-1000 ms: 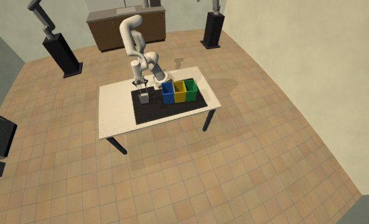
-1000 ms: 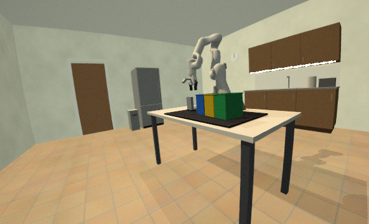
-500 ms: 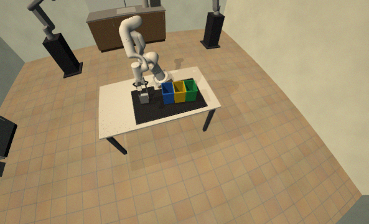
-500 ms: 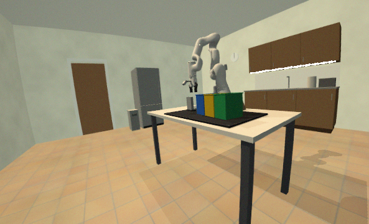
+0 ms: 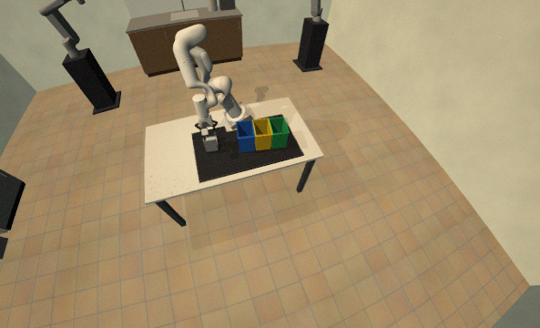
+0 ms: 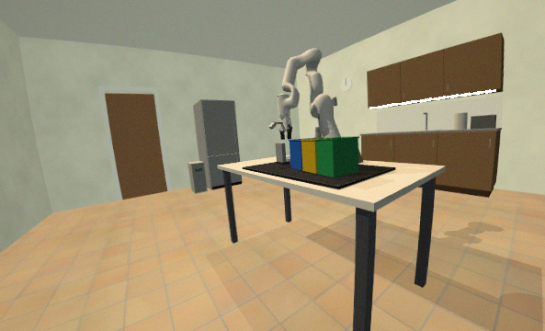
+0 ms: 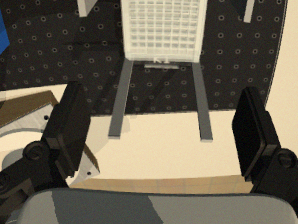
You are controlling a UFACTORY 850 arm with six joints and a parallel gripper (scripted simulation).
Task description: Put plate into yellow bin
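The 96-well plate is 150 mm below my hand. Round my hand: green bin 120 mm ahead, 530 mm to the left, 100 mm below; yellow bin 100 mm ahead, 400 mm to the left, 100 mm below; blue bin 70 mm ahead, 270 mm to the left, 100 mm below.
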